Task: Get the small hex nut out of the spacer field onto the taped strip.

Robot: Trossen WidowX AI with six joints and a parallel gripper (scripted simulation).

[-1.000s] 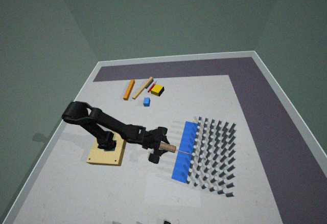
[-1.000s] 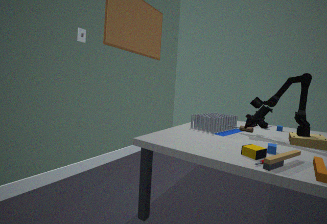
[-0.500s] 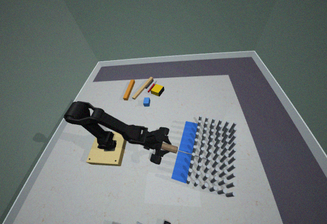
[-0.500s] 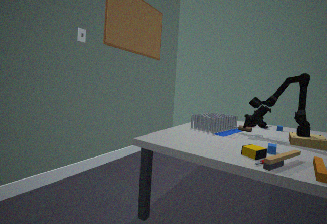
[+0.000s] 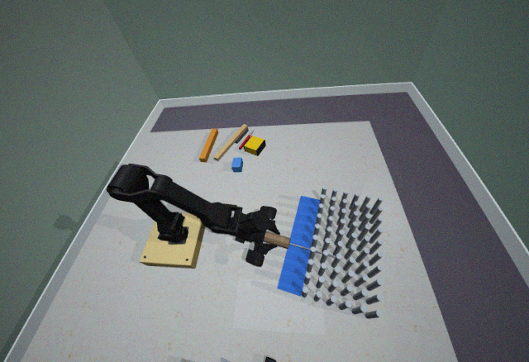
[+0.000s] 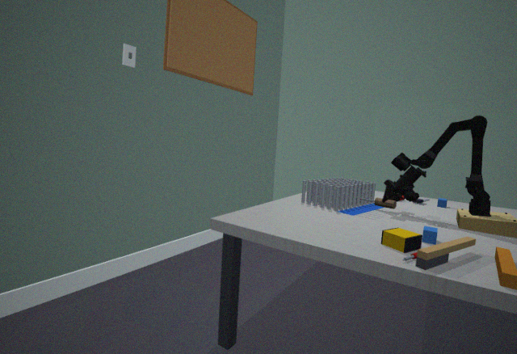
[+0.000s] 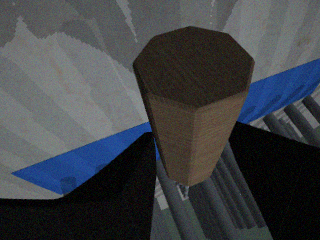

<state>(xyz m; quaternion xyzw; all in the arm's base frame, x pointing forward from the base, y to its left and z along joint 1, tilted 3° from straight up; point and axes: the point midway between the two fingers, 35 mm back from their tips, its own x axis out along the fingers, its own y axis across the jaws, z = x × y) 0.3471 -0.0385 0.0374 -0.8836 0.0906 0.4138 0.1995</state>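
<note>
Now: gripper tip 8 cm short of the blue taped strip, 1 cm to the right of it and 4 cm above it. From my gripper tip the other things lie so: hex nut 23 cm ahead, 8 cm to the right, 4 cm below; black box 8 cm behind, 49 cm to the left, 2 cm below; wire hook 10 cm ahead, 4 cm to the right, 1 cm below.
</note>
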